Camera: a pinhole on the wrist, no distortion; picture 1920 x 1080 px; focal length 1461.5 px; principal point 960.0 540.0 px. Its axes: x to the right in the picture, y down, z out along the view. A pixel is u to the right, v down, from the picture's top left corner.
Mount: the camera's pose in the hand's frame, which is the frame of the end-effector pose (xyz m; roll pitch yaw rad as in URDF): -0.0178 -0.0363 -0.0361 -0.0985 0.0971 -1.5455
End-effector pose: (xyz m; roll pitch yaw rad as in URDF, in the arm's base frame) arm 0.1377 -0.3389 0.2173 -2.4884 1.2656 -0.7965
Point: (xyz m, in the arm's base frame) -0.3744 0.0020 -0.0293
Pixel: outside the picture
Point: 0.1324 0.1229 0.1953
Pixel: 870.4 205.5
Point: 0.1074 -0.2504 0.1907
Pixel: 146.3 620.2
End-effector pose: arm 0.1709 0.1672 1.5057 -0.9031 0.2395 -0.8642
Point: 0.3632 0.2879 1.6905
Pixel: 689.7 426.4
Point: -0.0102 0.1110 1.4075
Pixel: behind the camera
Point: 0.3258 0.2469 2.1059
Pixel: 1669.2 146.0
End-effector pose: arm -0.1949 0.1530 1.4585 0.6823 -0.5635 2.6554
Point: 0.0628 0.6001 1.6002
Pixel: 1666.3 605.5
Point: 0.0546 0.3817 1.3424
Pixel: outside the picture
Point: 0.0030 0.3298 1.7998
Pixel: 650.3 791.4
